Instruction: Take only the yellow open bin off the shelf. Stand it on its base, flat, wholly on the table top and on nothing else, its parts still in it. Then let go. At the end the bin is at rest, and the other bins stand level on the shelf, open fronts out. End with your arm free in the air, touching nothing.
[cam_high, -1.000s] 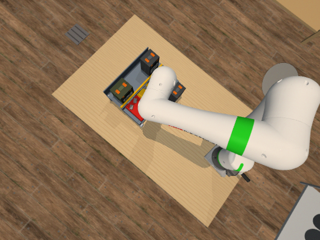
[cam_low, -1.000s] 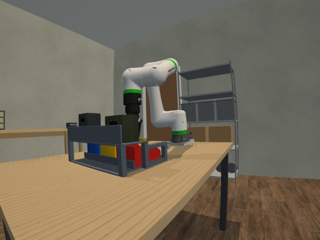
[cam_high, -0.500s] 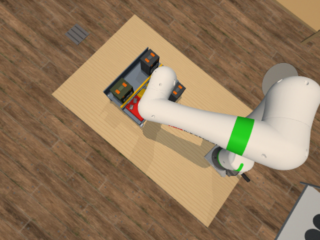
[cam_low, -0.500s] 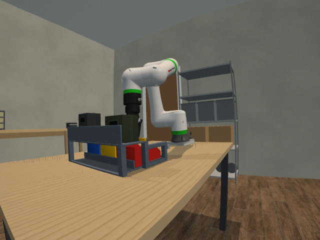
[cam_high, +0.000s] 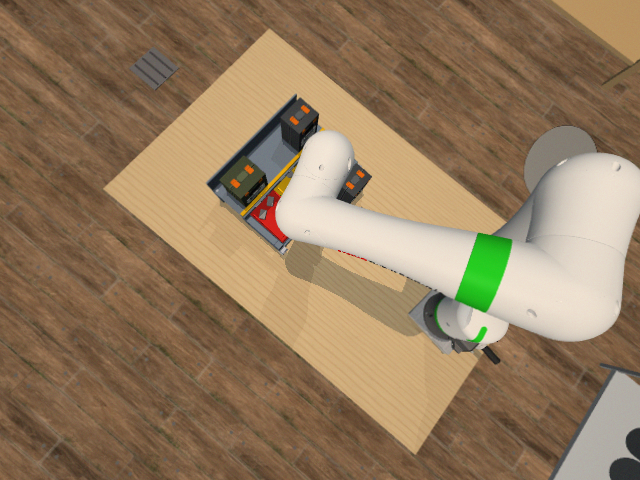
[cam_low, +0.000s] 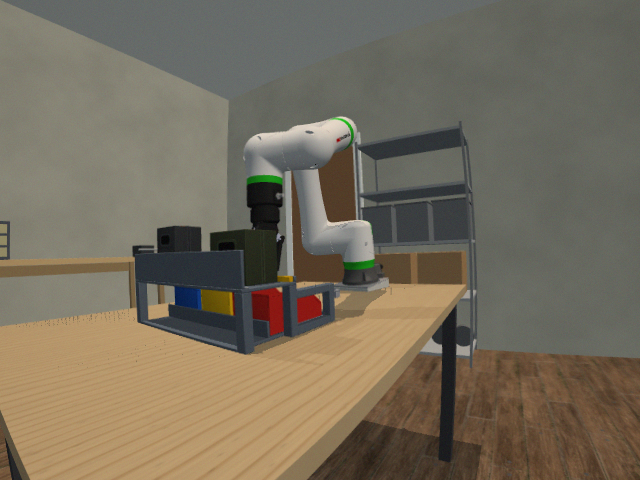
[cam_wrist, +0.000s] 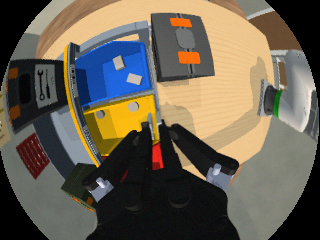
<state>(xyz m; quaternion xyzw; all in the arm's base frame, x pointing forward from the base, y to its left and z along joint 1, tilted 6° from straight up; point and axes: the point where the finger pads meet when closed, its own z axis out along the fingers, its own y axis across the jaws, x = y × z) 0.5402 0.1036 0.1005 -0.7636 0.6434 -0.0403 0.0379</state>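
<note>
Right now my hand is 80 mm short of the yellow open bin, 20 mm above it and 10 mm to the right of it. The rest, counted from my hand: red bin 120 mm to the left, 60 mm ahead, 20 mm below; blue bin 100 mm to the right, 100 mm ahead, 20 mm below; olive box 160 mm ahead, 140 mm to the left, 80 mm above.
</note>
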